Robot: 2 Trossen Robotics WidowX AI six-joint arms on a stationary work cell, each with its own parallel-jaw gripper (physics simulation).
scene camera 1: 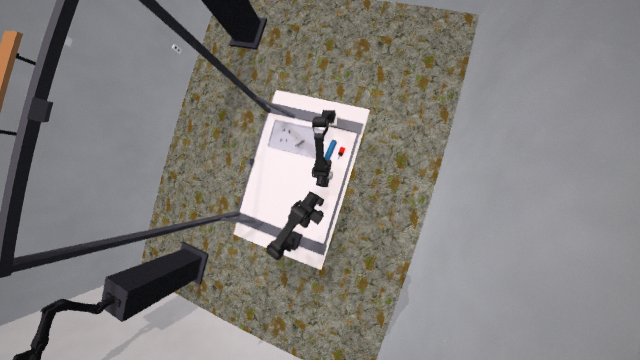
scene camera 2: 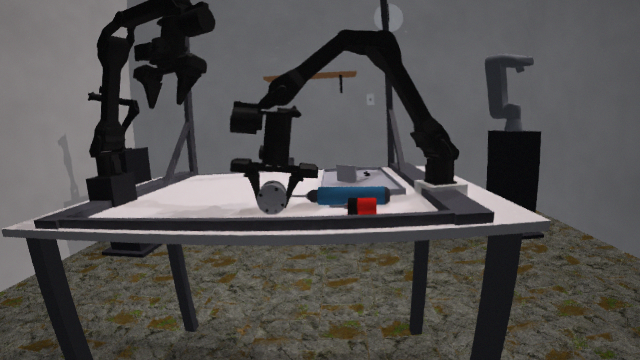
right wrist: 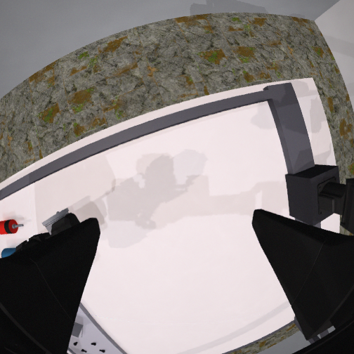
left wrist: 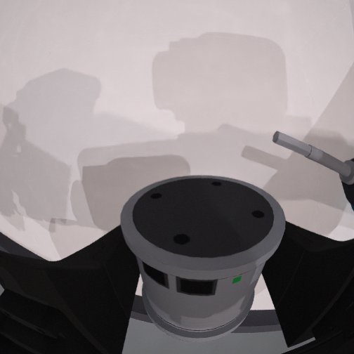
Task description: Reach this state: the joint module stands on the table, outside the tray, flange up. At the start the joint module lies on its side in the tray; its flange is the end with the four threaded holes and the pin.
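Frame: origin at the left arm's base, x ahead, y left, z up, level; millimetres.
Seen in the pictures: left gripper, between the fingertips: (scene camera 1: 327,175) (scene camera 2: 271,206); right gripper, between the fingertips: (scene camera 2: 164,106); left arm's base, origin of its link: (scene camera 1: 330,118) (scene camera 2: 440,182); right arm's base, origin of its link: (scene camera 1: 290,241) (scene camera 2: 110,175).
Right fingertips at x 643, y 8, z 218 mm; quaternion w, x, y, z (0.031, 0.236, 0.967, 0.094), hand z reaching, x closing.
Observation:
Offsets run from my right fingertips to a thing's middle. Level surfaces: height alone.
The joint module @(228 mm back, 22 mm left, 215 mm down) (scene camera 1: 329,175) (scene camera 2: 271,196) (left wrist: 202,300) (right wrist: 55,218), a short grey cylinder, is on its side outside the tray @(485 mm back, 259 mm right, 240 mm down) (scene camera 1: 293,151) (scene camera 2: 400,190), one end toward scene camera 2. Both ends show holes; I cannot make out the pin. My left gripper (scene camera 2: 273,203) (left wrist: 196,217) points down and is shut on the module, low over the table @(248 mm down) (scene camera 1: 270,180) (scene camera 2: 200,192) (left wrist: 100,45); whether the module touches the table is unclear. My right gripper (scene camera 2: 166,102) (right wrist: 177,223) is open and empty, high above the table at the left in scene camera 2.
A blue screwdriver @(374 mm back, 4 mm left, 228 mm down) (scene camera 1: 330,149) (scene camera 2: 352,195) lies right of the module in scene camera 2, its shaft pointing toward it. A red-and-black tool @(390 mm back, 90 mm left, 231 mm down) (scene camera 1: 341,151) (scene camera 2: 366,206) (right wrist: 7,227) lies in front. The tray holds a grey block @(468 mm back, 237 mm right, 216 mm down) (scene camera 2: 346,173) and small dark parts. A dark rail (scene camera 2: 250,223) runs along the table's front.

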